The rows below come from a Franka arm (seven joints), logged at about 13 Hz.
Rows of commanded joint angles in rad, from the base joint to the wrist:
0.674 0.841 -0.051 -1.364 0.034 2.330 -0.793
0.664 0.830 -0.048 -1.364 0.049 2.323 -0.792
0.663 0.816 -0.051 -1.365 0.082 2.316 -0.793
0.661 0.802 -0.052 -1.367 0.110 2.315 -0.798
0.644 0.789 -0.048 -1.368 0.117 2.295 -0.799
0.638 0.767 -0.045 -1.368 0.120 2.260 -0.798
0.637 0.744 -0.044 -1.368 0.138 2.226 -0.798
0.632 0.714 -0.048 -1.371 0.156 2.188 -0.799
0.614 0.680 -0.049 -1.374 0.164 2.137 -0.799
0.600 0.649 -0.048 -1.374 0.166 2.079 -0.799
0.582 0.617 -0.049 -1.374 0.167 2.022 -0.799
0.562 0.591 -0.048 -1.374 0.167 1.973 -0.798
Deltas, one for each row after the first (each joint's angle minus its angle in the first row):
-0.010 -0.011 0.003 0.000 0.015 -0.007 0.001
-0.011 -0.025 0.000 -0.001 0.048 -0.014 0.000
-0.013 -0.039 -0.001 -0.003 0.076 -0.015 -0.005
-0.030 -0.052 0.003 -0.004 0.083 -0.035 -0.006
-0.036 -0.074 0.006 -0.004 0.086 -0.070 -0.005
-0.037 -0.097 0.007 -0.004 0.104 -0.104 -0.005
-0.042 -0.127 0.003 -0.007 0.122 -0.142 -0.006
-0.060 -0.161 0.002 -0.010 0.130 -0.193 -0.006
-0.074 -0.192 0.003 -0.010 0.132 -0.251 -0.006
-0.092 -0.224 0.002 -0.010 0.133 -0.308 -0.006
-0.112 -0.250 0.003 -0.010 0.133 -0.357 -0.005

